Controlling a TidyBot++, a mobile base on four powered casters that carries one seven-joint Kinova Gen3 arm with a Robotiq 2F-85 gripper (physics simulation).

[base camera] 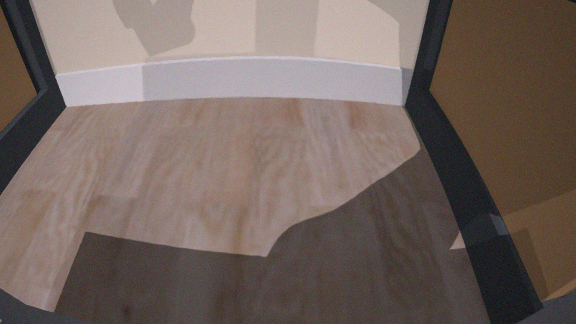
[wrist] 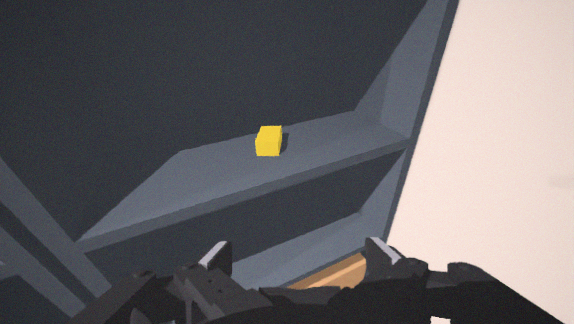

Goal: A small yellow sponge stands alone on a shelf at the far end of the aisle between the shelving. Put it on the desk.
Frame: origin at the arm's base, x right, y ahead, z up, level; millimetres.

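Seen in the pictures: gripper, between the fingertips: [wrist: 298,254].
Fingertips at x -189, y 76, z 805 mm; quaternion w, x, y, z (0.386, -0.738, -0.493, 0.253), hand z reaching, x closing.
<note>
A point is followed by its place in that frame.
The small yellow sponge [wrist: 269,141] @(z 638, x -636, y 192 mm) stands alone on a grey shelf [wrist: 200,175] @(z 594, x -627, y 1 mm), above the middle of the wrist view. My gripper [wrist: 298,254] @(z 805, x -189, y 76 mm) is open, its two fingertips wide apart at the bottom of the wrist view. The sponge shows above the fingertips in that view, apart from them and farther off. The desk does not show in either view.
An orange-brown box [wrist: 340,272] @(z -51, x -569, y 439 mm) lies on a lower shelf, partly behind the gripper. A pale wall is at the right of the wrist view. In the base camera view, dark shelf frames [base camera: 450,175] @(z -365, x 280, y 424 mm) [base camera: 30,117] @(z -338, x -539, y 515 mm) flank the aisle, with a white baseboard [base camera: 270,77] @(z -350, x -22, y 658 mm) at its end.
</note>
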